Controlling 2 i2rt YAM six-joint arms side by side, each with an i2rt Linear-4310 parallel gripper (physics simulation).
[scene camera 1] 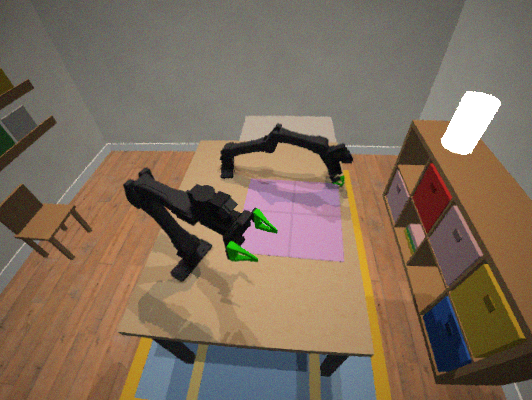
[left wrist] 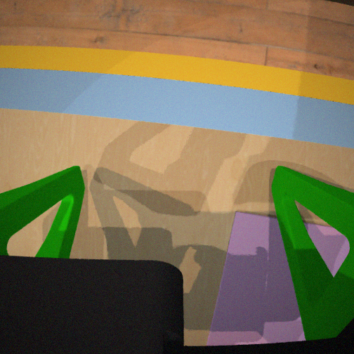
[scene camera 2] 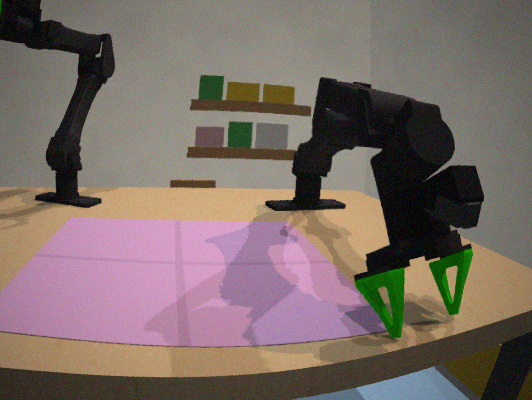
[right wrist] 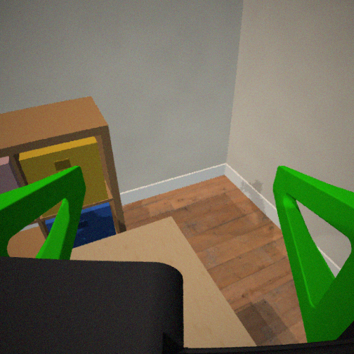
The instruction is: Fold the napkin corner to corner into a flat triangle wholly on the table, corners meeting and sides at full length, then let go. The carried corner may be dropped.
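Note:
The pink napkin (scene camera 1: 315, 235) (scene camera 2: 125, 300) (left wrist: 246, 235) lies flat and unfolded on the table, with faint crossing lines; arm shadows fall on it. My left gripper (scene camera 1: 340, 181) (scene camera 2: 425, 325) (left wrist: 177, 176) is open and empty, pointing down low at the napkin's near right corner in scene camera 2. One finger is right by that corner; whether it touches is unclear. In the left wrist view the corner lies between the fingertips, nearer the right-hand finger. My right gripper (scene camera 1: 266, 246) (right wrist: 178, 176) is open and empty, held above the table by the napkin's lower left part in scene camera 1.
The wooden table (scene camera 1: 300, 310) (scene camera 2: 150, 360) has its edge close to the left gripper. A shelf unit with coloured boxes, including a yellow box (scene camera 1: 487, 312) (right wrist: 85, 175), stands on the floor beyond the table. A chair (scene camera 1: 47, 217) stands at the left in scene camera 1.

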